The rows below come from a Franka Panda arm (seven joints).
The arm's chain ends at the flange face. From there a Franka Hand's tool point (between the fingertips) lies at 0.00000 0.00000 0.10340 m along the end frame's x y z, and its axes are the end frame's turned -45 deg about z.
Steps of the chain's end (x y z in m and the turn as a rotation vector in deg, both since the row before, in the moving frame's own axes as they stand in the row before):
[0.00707 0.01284 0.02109 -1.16 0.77 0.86]
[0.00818 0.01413 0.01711 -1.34 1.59 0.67]
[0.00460 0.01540 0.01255 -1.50 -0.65 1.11]
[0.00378 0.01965 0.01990 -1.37 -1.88 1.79]
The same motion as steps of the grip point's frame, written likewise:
[-0.00460 0.01654 0.02106 -1.36 -0.28 0.86]
[-0.00391 0.01952 0.01704 -2.07 0.18 0.67]
[-0.01039 0.01520 0.01251 -0.60 -1.52 1.11]
[-0.01536 0.01585 0.01981 0.36 -2.30 1.79]

